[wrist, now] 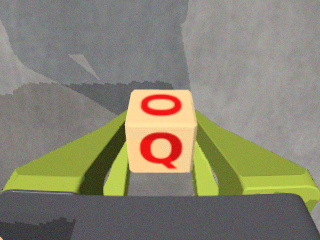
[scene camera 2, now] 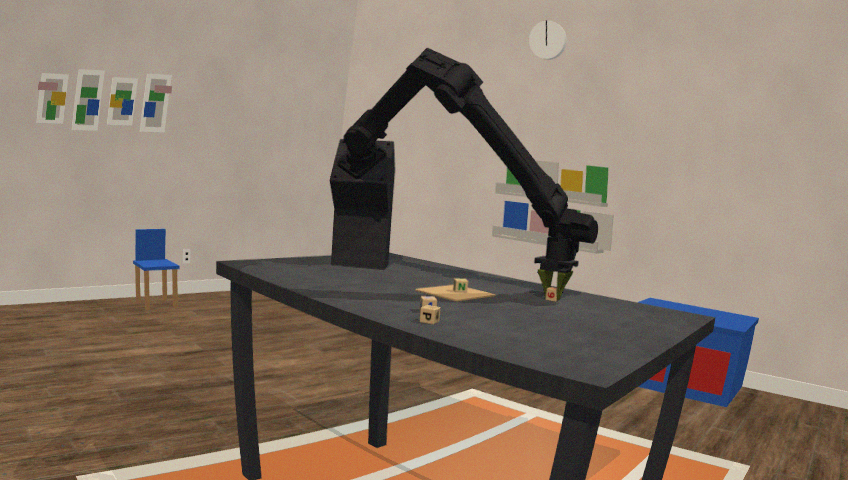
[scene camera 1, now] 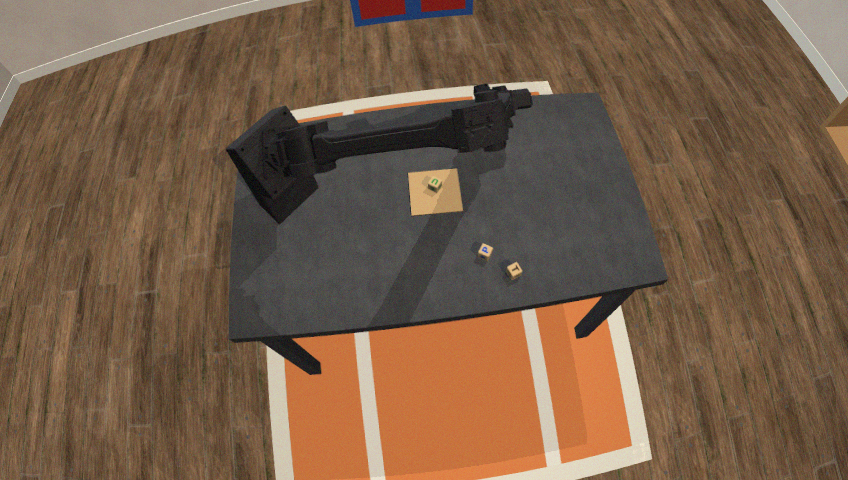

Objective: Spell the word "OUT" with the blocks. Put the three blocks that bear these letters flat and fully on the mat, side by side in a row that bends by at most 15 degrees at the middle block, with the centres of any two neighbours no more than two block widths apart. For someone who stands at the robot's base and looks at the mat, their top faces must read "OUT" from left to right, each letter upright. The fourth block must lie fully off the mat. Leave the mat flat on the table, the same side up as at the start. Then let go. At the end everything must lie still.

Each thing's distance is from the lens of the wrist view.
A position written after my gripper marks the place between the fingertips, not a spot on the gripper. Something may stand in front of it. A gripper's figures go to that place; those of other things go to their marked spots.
my gripper (wrist: 161,119): 0.13 m
O block (wrist: 161,126): 0.10 m
